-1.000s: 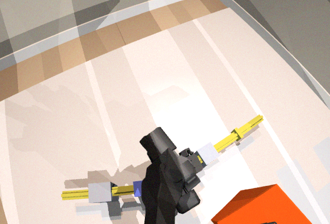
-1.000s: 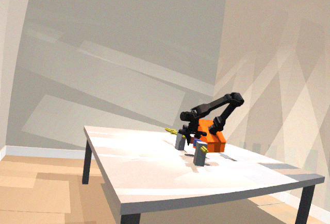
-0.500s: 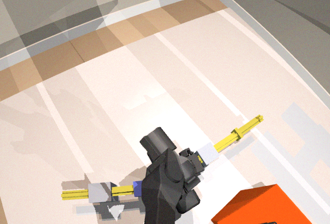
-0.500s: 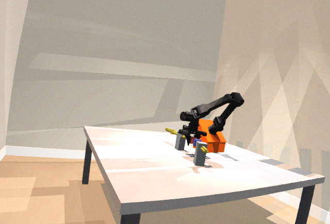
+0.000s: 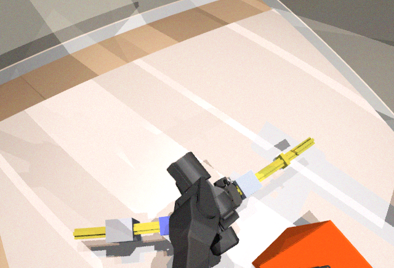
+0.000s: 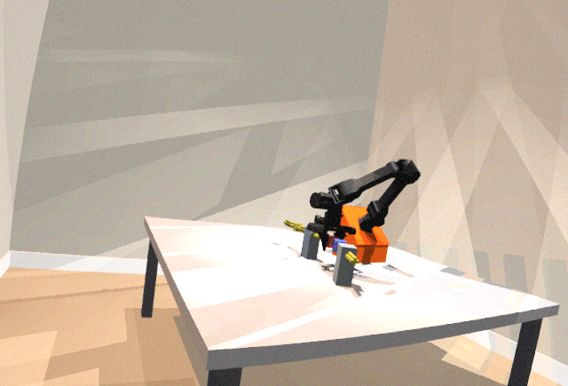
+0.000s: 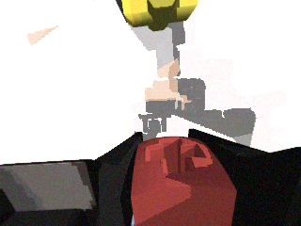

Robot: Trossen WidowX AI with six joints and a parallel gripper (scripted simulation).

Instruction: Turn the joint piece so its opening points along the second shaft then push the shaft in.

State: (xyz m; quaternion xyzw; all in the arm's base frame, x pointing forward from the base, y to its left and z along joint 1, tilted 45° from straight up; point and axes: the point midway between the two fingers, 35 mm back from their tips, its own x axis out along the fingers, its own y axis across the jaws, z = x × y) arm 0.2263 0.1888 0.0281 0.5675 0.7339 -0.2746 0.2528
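My gripper tip is 4 cm below the red square joint piece and 1 cm to the right of it.
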